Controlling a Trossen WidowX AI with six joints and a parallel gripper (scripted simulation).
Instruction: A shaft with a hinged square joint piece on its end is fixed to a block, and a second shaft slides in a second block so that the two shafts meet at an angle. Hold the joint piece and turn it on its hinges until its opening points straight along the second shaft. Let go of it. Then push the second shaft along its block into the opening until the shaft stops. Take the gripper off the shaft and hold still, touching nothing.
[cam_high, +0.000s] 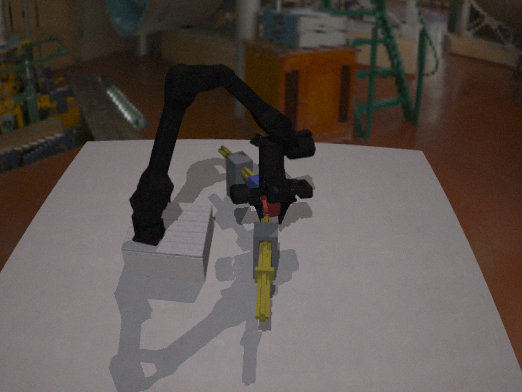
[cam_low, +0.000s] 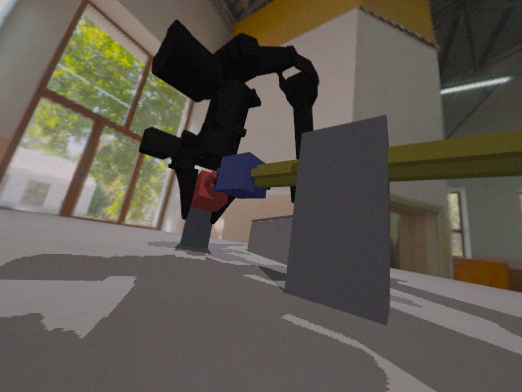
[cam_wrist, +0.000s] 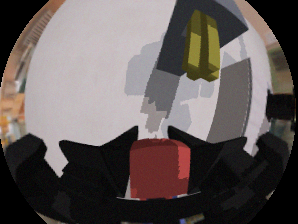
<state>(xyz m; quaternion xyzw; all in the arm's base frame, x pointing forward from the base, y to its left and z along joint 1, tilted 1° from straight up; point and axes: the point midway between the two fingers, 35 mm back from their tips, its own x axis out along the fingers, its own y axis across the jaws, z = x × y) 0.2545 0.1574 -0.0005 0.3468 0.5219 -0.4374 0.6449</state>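
My gripper tip is now 1 cm past the red square joint piece, 2 cm to the right of it and 4 cm below it.
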